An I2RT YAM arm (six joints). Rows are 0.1 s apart.
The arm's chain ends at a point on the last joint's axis. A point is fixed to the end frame.
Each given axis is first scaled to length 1.
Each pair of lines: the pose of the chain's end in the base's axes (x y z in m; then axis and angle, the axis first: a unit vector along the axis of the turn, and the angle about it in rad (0 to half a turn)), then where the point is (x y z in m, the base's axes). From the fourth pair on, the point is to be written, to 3 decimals.
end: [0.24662, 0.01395, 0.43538, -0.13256, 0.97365, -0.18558, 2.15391]
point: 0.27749 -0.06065 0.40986
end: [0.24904, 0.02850, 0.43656, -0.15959, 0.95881, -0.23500, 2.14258]
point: 0.28081 -0.04808 0.41939
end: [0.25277, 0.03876, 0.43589, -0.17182, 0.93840, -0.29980, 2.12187]
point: 0.28308 -0.03997 0.42874
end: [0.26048, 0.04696, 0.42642, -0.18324, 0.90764, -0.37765, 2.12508]
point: 0.287 -0.033 0.431
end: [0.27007, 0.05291, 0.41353, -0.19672, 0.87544, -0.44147, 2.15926]
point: 0.294 -0.027 0.429
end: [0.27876, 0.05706, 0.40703, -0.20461, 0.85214, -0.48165, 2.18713]
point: 0.300 -0.022 0.429
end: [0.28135, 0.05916, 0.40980, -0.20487, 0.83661, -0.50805, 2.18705]
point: 0.301 -0.019 0.436
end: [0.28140, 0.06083, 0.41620, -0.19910, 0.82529, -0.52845, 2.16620]
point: 0.299 -0.017 0.445
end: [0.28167, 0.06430, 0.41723, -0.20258, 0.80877, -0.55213, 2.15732]
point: 0.298 -0.012 0.450
